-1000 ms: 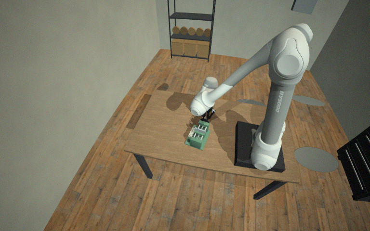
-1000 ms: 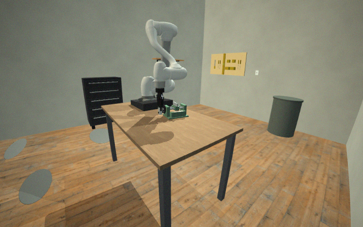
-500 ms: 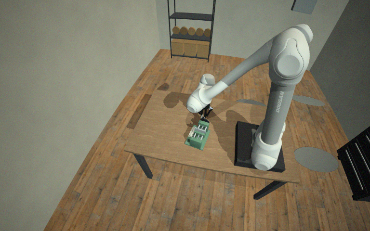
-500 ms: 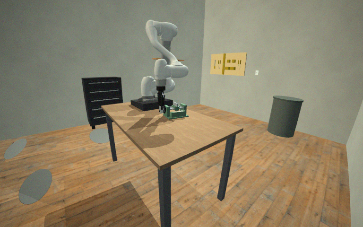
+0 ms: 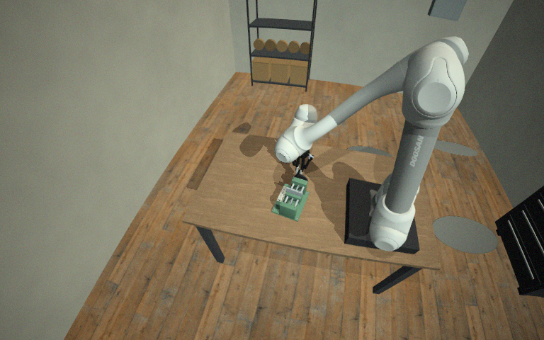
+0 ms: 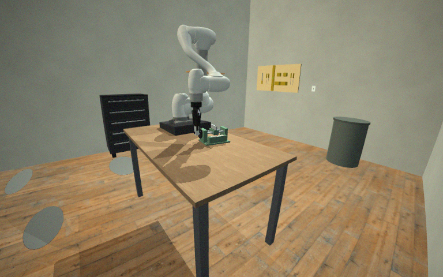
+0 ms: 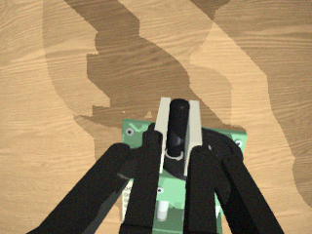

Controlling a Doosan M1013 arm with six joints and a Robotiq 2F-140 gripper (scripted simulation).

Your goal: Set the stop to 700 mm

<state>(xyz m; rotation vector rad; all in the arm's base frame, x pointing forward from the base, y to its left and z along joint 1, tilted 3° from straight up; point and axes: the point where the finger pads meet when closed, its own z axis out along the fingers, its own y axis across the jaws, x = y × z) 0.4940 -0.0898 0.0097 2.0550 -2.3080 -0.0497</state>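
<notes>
Right now my hand is 150 mm to the right of the green stop fixture, 10 mm short of it and 10 mm above it. The rest, counted from my hand: black crank handle 20 mm below.
</notes>
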